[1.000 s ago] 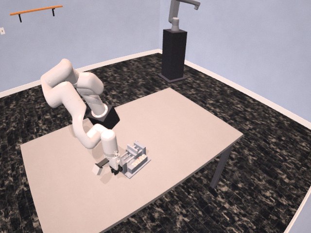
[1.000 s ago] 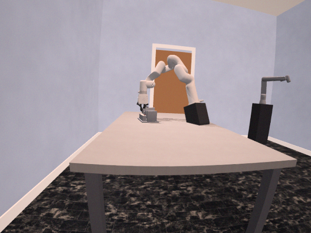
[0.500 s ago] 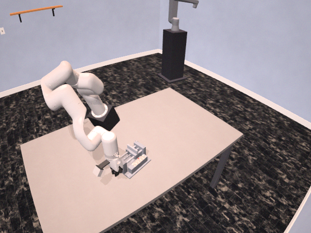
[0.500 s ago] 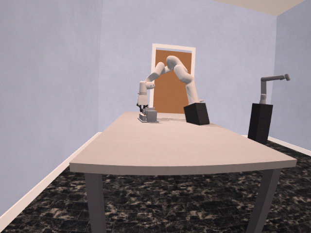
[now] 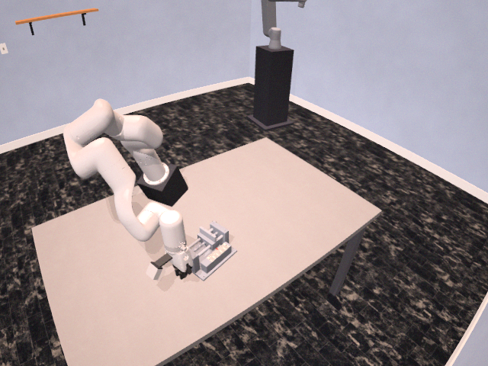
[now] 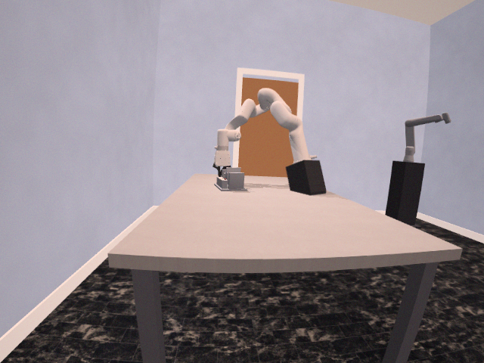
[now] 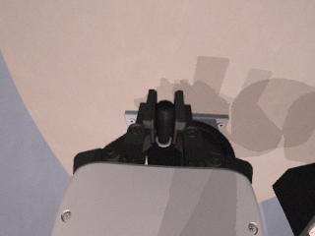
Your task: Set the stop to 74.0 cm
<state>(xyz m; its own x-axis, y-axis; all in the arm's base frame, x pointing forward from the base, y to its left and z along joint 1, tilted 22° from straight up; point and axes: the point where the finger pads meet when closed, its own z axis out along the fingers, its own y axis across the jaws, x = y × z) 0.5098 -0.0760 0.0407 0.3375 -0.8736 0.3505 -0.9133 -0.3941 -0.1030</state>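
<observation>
The black handwheel lies 2 cm behind my hand and 2 cm to the left of it. From my hand the other things lie so: handwheel knob (1 cm to the left); sliding stop block (8 cm behind, 16 cm to the left, 3 cm above).
</observation>
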